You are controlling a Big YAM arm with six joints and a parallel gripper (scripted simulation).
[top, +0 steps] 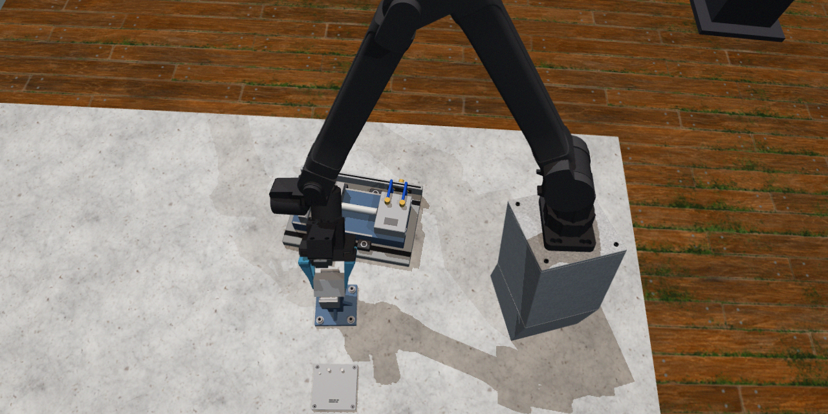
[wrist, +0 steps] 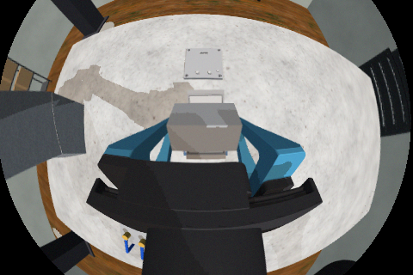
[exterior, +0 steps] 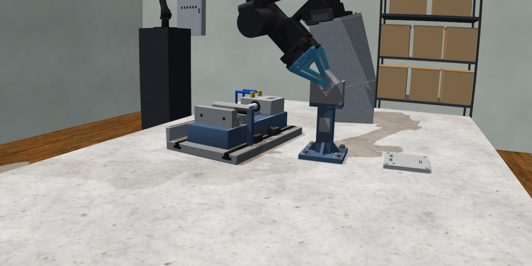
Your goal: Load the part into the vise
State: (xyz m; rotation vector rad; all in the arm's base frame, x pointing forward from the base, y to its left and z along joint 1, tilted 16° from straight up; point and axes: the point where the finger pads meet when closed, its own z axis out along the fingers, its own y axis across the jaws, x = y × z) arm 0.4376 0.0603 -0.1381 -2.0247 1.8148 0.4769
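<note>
Right now my hand is 10 mm above the grey part. Round my hand: V-block post 100 mm below; work stop 60 mm ahead, 160 mm to the right, 70 mm below; blue work-stop post 60 mm ahead, 140 mm to the right, 100 mm below.
</note>
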